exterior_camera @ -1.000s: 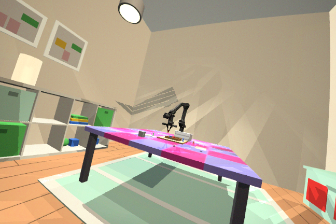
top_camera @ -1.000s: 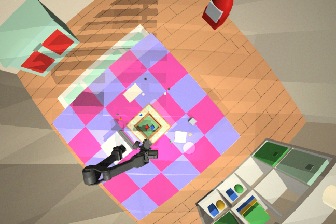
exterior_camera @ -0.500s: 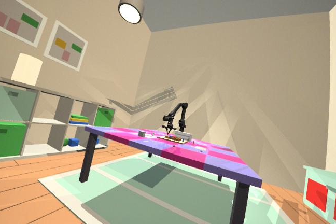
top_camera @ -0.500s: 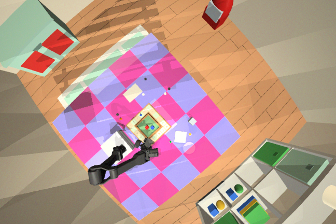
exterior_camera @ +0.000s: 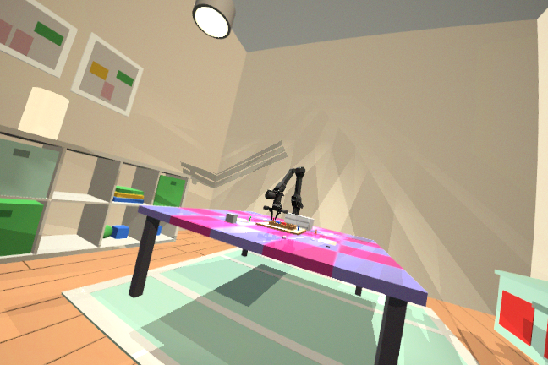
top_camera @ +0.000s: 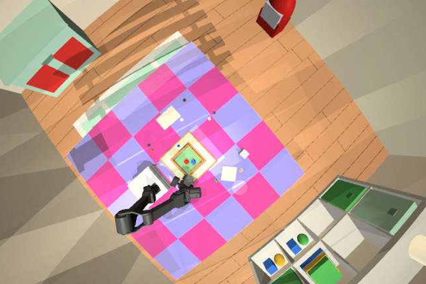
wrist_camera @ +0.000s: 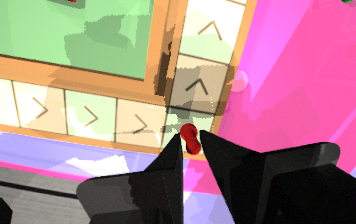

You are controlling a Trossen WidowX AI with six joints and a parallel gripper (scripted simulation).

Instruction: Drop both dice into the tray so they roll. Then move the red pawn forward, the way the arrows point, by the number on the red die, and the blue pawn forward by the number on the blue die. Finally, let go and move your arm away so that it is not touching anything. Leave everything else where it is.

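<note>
My gripper tip is 10 mm below the red pawn. Also, from my gripper tip: grey block (420 mm ahead, 100 mm to the right); blue pawn (120 mm ahead, 230 mm to the left); green peg (160 mm ahead, 110 mm to the right, 10 mm below).
</note>
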